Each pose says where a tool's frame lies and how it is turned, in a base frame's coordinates. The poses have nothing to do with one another.
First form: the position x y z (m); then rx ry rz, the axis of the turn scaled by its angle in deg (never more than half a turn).
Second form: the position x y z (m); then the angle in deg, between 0 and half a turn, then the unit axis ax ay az. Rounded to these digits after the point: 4 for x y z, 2 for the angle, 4 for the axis.
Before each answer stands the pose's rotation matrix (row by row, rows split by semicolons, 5 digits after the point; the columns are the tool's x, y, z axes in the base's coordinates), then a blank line. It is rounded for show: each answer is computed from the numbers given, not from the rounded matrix.
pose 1, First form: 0.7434, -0.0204, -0.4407, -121.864, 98.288, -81.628
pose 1, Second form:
-0.04630 -0.74003 0.67098; -0.79546 -0.37899 -0.47288; 0.60424 -0.55563 -0.57111

0.7434, -0.0204, -0.4407, 176.56, -0.6902, 0.5567, -0.4623
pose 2, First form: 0.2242, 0.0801, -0.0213, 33.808, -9.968, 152.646
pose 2, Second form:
-0.82886 -0.41233 0.37813; 0.35965 -0.91042 -0.20441; 0.42854 -0.03343 0.90290

0.2242, 0.0801, -0.0213, 156.66, 0.2158, -0.0636, 0.9744
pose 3, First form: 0.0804, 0.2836, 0.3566, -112.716, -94.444, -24.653
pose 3, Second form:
0.20373 0.97460 -0.09299; 0.80481 -0.11263 0.58275; 0.55747 -0.19356 -0.80732

0.0804, 0.2836, 0.3566, 149.11, -0.7559, -0.6334, -0.1653
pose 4, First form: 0.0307, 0.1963, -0.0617, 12.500, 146.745, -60.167
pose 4, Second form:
-0.92222 0.27513 0.27169; 0.00521 0.71142 -0.70274; -0.38664 -0.64667 -0.65752

0.0307, 0.1963, -0.0617, 159.09, 0.0786, 0.9224, -0.3782
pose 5, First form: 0.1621, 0.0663, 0.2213, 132.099, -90.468, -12.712
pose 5, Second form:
0.37127 -0.87400 -0.31349; -0.92655 -0.32674 -0.18640; 0.06048 0.35967 -0.93112

0.1621, 0.0663, 0.2213, 160.61, 0.8225, -0.5633, -0.0791
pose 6, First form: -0.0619, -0.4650, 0.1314, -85.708, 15.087, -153.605
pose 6, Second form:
-0.52724 -0.03046 0.84917; -0.13534 -0.98359 -0.11931; 0.83887 -0.17783 0.51446

-0.0619, -0.4650, 0.1314, 176.54, -0.4855, 0.0855, -0.8701
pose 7, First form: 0.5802, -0.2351, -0.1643, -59.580, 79.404, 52.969
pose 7, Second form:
0.00478 -0.95165 0.30715; -0.08192 0.30575 0.94858; -0.99663 -0.02969 -0.07650

0.5802, -0.2351, -0.1643, 112.52, -0.5295, 0.7057, 0.4708
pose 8, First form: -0.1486, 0.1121, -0.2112, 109.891, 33.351, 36.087
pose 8, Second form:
0.74911 0.12219 0.65108; 0.63945 -0.39011 -0.66251; 0.17304 0.91262 -0.37037

-0.1486, 0.1121, -0.2112, 120.38, 0.9129, 0.2771, 0.2998
